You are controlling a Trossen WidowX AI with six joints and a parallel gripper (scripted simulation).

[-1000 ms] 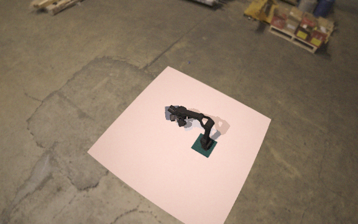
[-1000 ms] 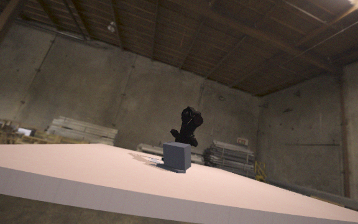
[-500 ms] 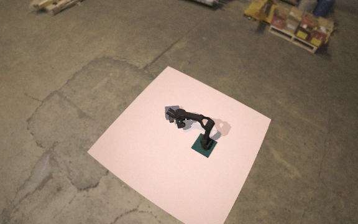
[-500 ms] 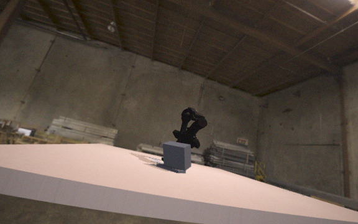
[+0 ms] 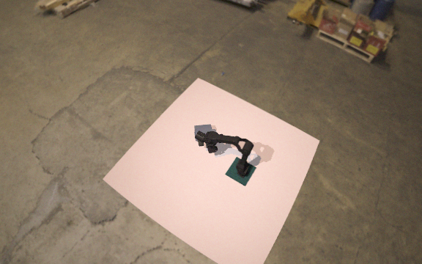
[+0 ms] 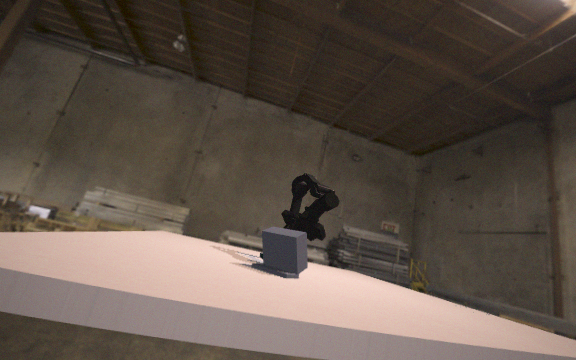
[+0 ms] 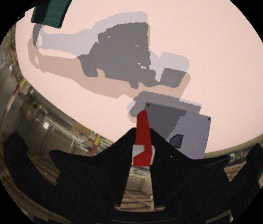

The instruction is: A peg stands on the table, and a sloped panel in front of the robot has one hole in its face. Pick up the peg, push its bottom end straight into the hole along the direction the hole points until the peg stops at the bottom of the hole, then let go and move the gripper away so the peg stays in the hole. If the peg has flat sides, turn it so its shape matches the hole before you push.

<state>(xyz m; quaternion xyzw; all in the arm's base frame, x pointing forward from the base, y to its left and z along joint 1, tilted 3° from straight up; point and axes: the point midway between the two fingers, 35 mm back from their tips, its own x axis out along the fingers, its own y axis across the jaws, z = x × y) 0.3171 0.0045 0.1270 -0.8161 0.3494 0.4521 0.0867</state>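
Now: the grey sloped panel 10 cm ahead of my gripper tip, 1 cm to the right of it and 3 cm below it. Also, from my gripper tip: red peg: 1 cm behind, 1 cm to the left, 1 cm above.
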